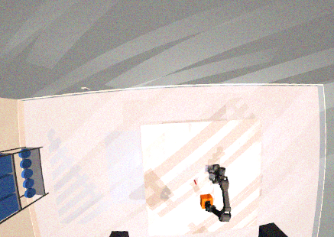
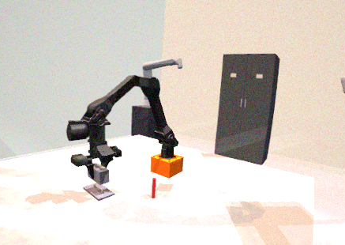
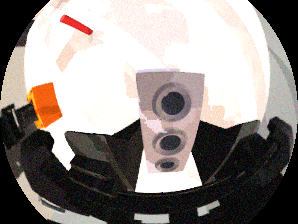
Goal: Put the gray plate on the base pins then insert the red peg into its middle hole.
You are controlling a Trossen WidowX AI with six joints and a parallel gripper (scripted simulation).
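Right now the base is 50 mm below my gripper tip. Round my gripper tip: gray plate 30 mm above; then red peg 110 mm behind, 180 mm to the left, 20 mm below.
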